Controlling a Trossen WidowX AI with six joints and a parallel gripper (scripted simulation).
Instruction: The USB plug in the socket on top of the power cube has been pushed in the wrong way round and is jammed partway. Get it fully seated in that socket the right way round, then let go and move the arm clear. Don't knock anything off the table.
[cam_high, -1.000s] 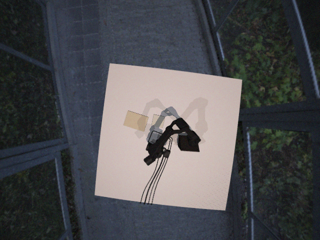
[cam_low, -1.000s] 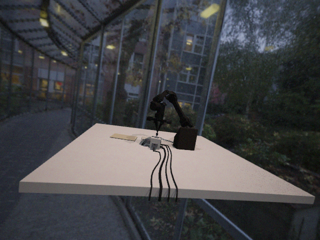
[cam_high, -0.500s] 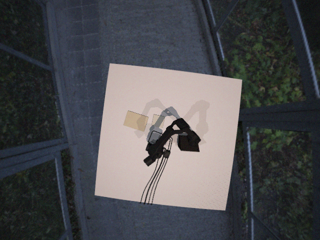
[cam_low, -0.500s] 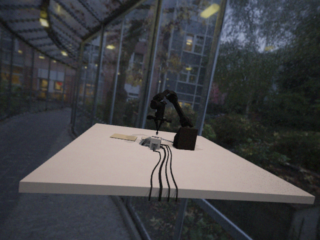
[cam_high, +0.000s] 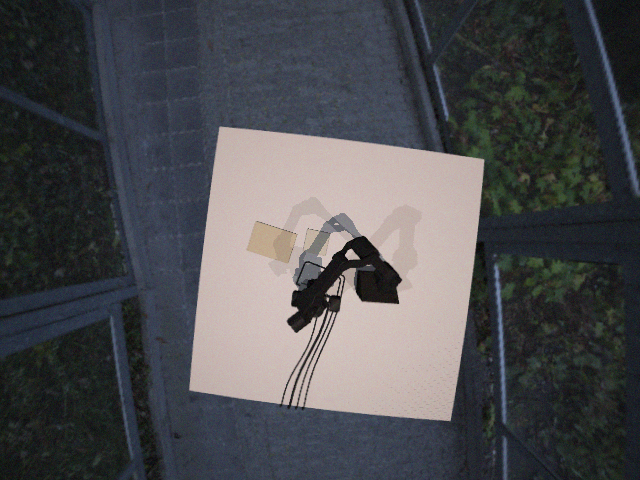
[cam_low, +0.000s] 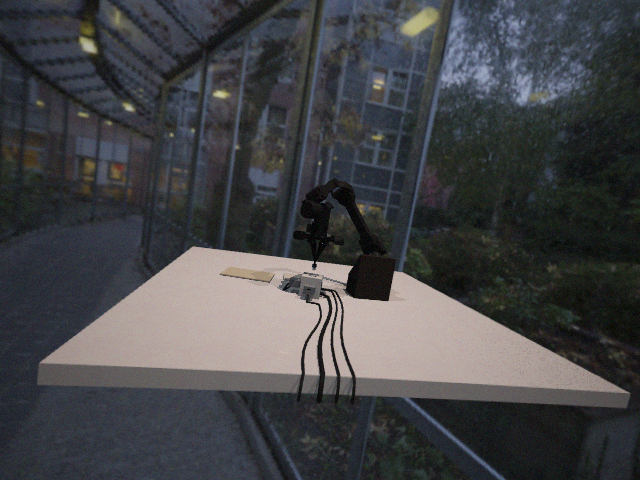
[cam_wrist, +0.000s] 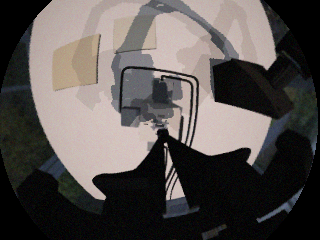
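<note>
The USB plug is 2 cm below my gripper tip. Also, from my gripper tip: flat tan card (26 cm ahead, 17 cm to the right, 13 cm below).
</note>
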